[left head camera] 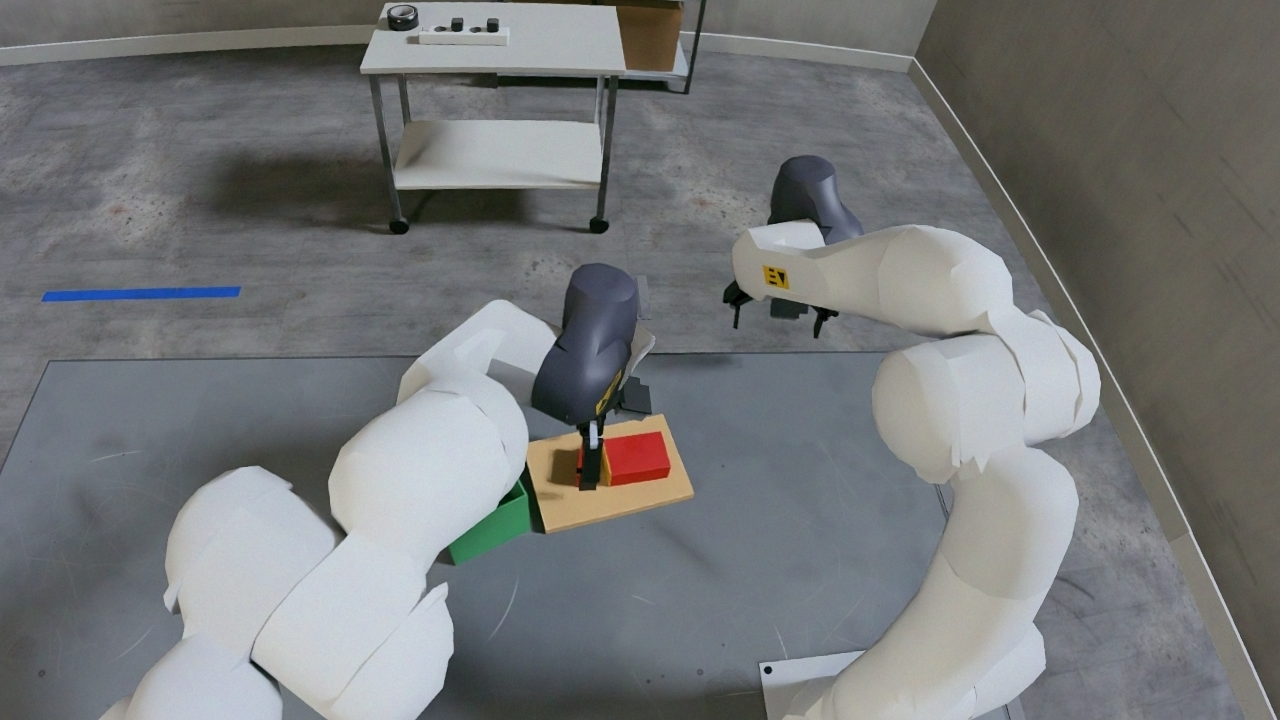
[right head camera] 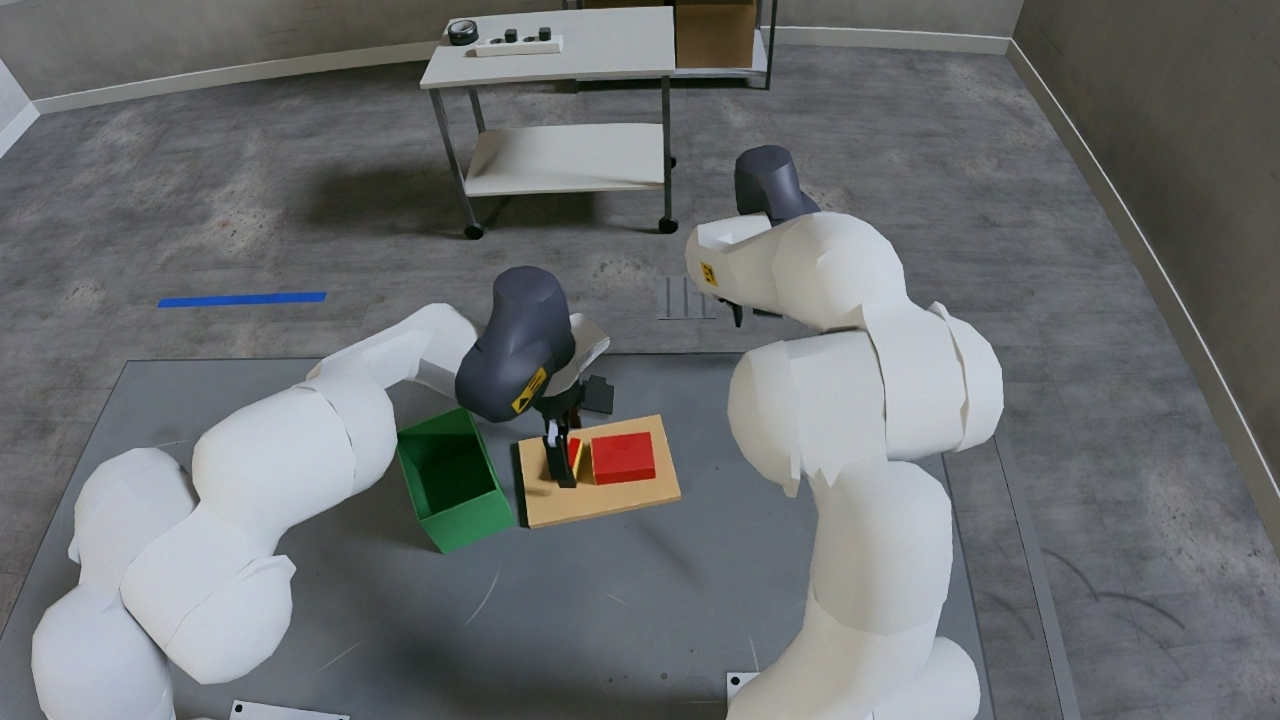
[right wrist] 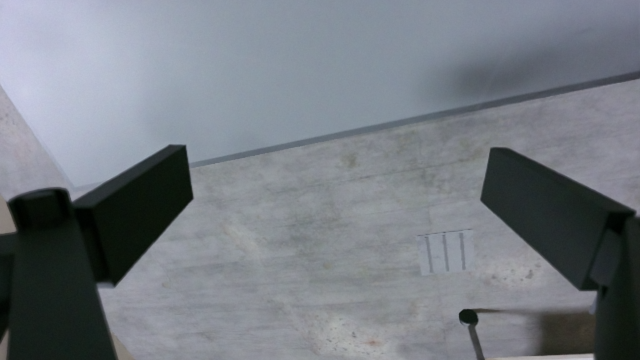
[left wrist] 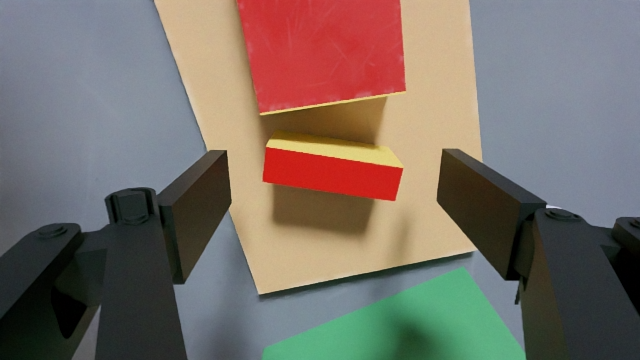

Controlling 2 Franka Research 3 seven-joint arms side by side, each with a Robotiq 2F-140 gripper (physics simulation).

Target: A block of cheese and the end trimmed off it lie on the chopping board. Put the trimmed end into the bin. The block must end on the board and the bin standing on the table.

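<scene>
The red cheese block [left head camera: 637,456] [right head camera: 622,456] [left wrist: 325,50] lies on the wooden chopping board [left head camera: 617,508] [right head camera: 608,503] [left wrist: 435,75]. The trimmed end [right head camera: 574,454] [left wrist: 332,174], a thin red piece with a yellow face towards the block, stands on the board at a slight angle, apart from the block; a finger mostly hides it in the left head camera. My left gripper [right head camera: 569,452] [left wrist: 334,176] is open, its fingers beyond the two ends of the trimmed end, not touching it. The green bin [left head camera: 492,530] [right head camera: 472,523] [left wrist: 400,325] stands left of the board. My right gripper [left head camera: 776,327] [right wrist: 338,173] is open and empty.
The grey table [left head camera: 716,582] [right head camera: 581,608] carries the board and bin. The left arm partly covers the bin in the left head camera. The right gripper hangs beyond the table's far edge. A white trolley [left head camera: 501,58] [right head camera: 554,71] stands on the floor behind.
</scene>
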